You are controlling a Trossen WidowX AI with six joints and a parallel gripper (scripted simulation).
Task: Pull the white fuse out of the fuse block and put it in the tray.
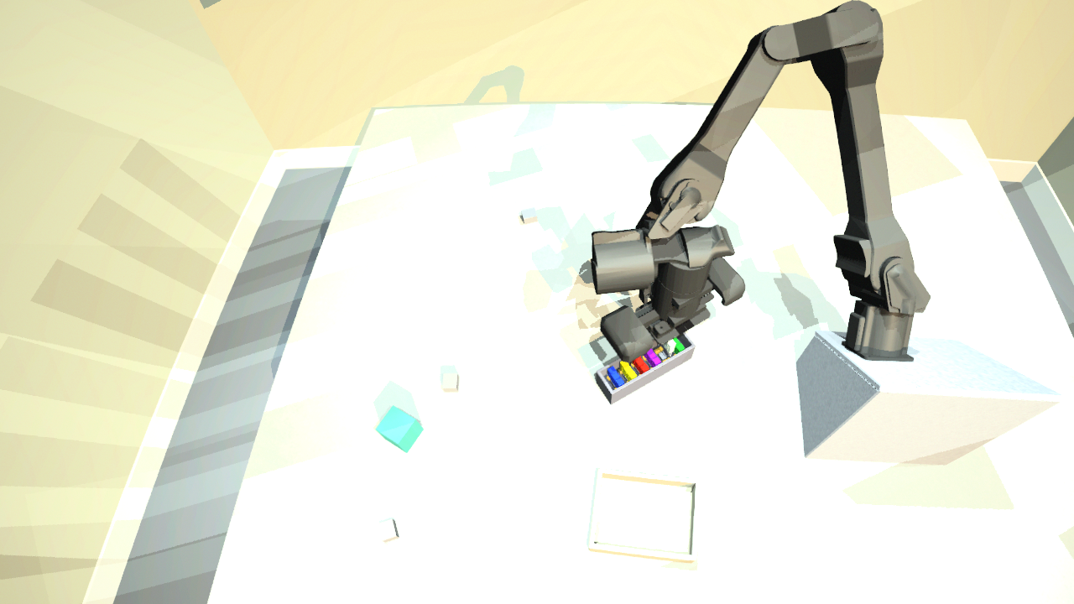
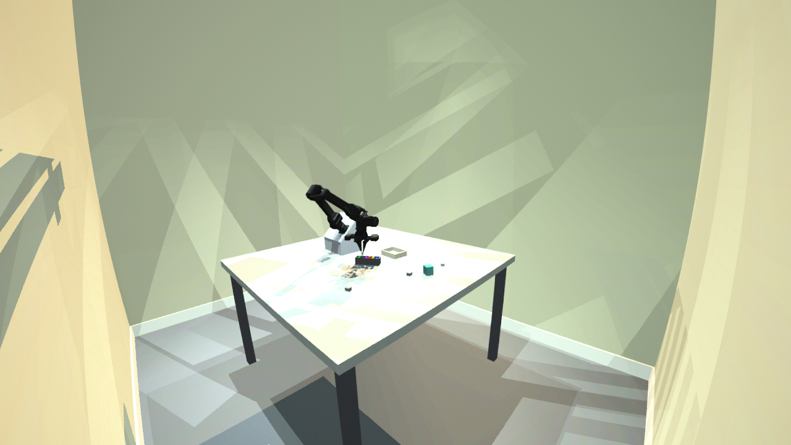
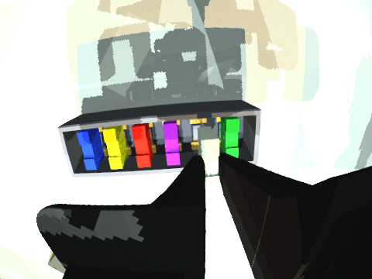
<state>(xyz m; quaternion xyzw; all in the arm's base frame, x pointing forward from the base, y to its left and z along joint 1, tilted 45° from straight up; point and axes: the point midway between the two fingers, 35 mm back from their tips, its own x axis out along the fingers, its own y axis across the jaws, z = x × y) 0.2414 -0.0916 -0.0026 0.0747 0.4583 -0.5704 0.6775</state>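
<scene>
My gripper tip is 20 mm short of the purple fuse, 10 mm to the right of it and 40 mm above it. Also, from my gripper tip: white fuse 10 mm below; green fuse 20 mm behind, 10 mm to the right, 40 mm below; red fuse 30 mm ahead, 20 mm to the left, 40 mm below.
</scene>
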